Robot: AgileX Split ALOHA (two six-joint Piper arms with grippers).
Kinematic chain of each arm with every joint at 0, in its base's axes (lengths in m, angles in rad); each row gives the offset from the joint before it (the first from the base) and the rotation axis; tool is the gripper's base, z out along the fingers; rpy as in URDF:
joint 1: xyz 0 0 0.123 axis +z
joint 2: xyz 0 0 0 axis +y
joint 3: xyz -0.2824 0 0.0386 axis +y
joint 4: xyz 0.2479 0 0.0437 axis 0.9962 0 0.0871
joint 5: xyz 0 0 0 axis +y
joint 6: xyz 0.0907 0 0.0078 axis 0.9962 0 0.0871
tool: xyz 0 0 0 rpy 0 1.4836 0
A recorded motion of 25 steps. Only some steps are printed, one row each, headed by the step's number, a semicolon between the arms.
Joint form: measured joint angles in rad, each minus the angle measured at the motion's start. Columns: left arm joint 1, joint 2, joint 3, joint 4, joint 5, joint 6; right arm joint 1, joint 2, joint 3, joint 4, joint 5, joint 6.
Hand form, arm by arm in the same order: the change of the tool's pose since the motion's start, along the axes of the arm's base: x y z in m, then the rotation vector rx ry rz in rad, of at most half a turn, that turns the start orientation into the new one. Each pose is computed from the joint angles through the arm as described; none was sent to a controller.
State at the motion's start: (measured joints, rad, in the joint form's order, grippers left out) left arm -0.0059 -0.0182 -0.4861 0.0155 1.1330 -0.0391; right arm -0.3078 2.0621 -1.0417 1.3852 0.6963 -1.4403
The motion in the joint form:
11: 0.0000 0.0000 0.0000 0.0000 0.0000 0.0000; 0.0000 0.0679 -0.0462 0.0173 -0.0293 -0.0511
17: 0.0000 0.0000 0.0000 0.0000 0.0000 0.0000; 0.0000 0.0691 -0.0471 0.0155 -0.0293 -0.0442
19: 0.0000 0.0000 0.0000 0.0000 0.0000 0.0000; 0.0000 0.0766 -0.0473 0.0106 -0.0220 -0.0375
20: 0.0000 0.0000 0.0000 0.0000 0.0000 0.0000; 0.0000 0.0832 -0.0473 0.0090 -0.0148 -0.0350
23: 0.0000 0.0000 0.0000 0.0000 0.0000 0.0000; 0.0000 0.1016 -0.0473 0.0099 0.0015 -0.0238
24: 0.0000 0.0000 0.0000 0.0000 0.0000 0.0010; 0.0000 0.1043 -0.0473 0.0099 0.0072 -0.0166
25: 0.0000 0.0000 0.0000 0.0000 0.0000 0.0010; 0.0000 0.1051 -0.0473 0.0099 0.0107 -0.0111
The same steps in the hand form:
11: 0.0000 0.0000 0.0000 0.0000 0.0000 0.0000; 0.0107 -0.0054 -0.0168 -0.0350 -0.0048 0.0045
17: 0.0000 0.0000 0.0000 0.0000 0.0000 0.0000; 0.0108 -0.0054 -0.0171 -0.0322 -0.0009 0.0012
19: 0.0000 0.0000 0.0000 0.0000 0.0000 0.0000; 0.0102 -0.0047 -0.0198 -0.0231 0.0094 0.0048
20: 0.0000 0.0000 0.0000 0.0000 0.0000 0.0000; 0.0098 -0.0041 -0.0220 -0.0147 0.0166 0.0085
23: 0.0000 0.0000 0.0000 0.0000 0.0000 0.0000; 0.0087 -0.0025 -0.0282 0.0107 0.0381 0.0093
24: 0.0000 0.0000 0.0000 0.0009 0.0000 -0.0005; 0.0084 -0.0021 -0.0290 0.0200 0.0438 0.0074
25: 0.0000 0.0000 0.0000 0.0009 0.0000 -0.0005; 0.0083 -0.0018 -0.0292 0.0260 0.0470 0.0056

